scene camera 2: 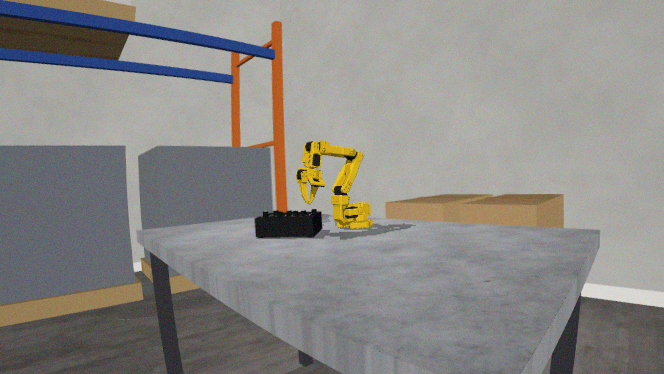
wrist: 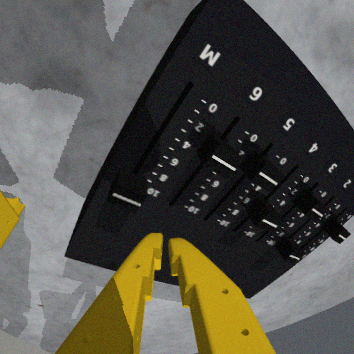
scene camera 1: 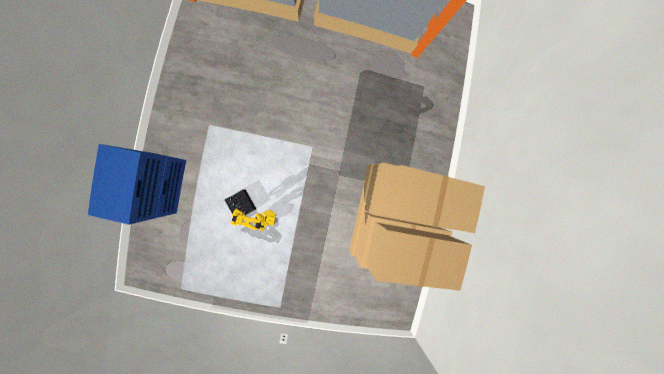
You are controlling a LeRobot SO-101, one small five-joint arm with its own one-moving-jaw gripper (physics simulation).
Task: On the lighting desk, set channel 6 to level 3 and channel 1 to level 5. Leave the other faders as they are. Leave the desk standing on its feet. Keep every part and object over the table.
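Pixels of known places: hand, tool point: (scene camera 2: 308, 202) (wrist: 161, 246) (scene camera 1: 242, 212); arm's base, link origin: (scene camera 2: 349, 227) (scene camera 1: 266, 217).
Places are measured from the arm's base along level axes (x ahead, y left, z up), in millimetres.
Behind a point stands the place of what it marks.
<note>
The black lighting desk (scene camera 1: 242, 201) @(y -86, x 165, z 55 mm) (scene camera 2: 286, 226) @(y -5, x 233, z 31 mm) (wrist: 225, 30) @(y 34, x 184, z 55 mm) stands flat on the table. In the wrist view the channel 6 fader knob (wrist: 210, 149) @(y -2, x 168, z 65 mm) is in the upper half of its slot, its white line around 3 to 4; the exact level is unclear. The channel 1 knob (wrist: 337, 229) @(y -85, x 240, z 65 mm) seems to be the one at the far right edge; its level cannot be read. The M knob (wrist: 126, 192) @(y -7, x 133, z 68 mm) is near 10. My gripper (scene camera 2: 310, 202) (wrist: 166, 239) @(y -19, x 142, z 87 mm) is shut and empty, its tips above the desk, apart from the knobs.
The channel 5 knob (wrist: 253, 165) @(y -16, x 185, z 63 mm), channel 4 knob (wrist: 259, 211) @(y -44, x 186, z 64 mm), channel 3 knob (wrist: 305, 199) @(y -50, x 214, z 62 mm) and channel 2 knob (wrist: 285, 248) @(y -87, x 204, z 63 mm) stand close together. The grey table (scene camera 1: 220, 265) @(y 416, x 261, z 0 mm) (scene camera 2: 425, 270) @(y 445, x 282, z 0 mm) bears the desk and the yellow arm. Cardboard boxes (scene camera 1: 410, 195) (scene camera 2: 530, 210) stand beyond the table.
</note>
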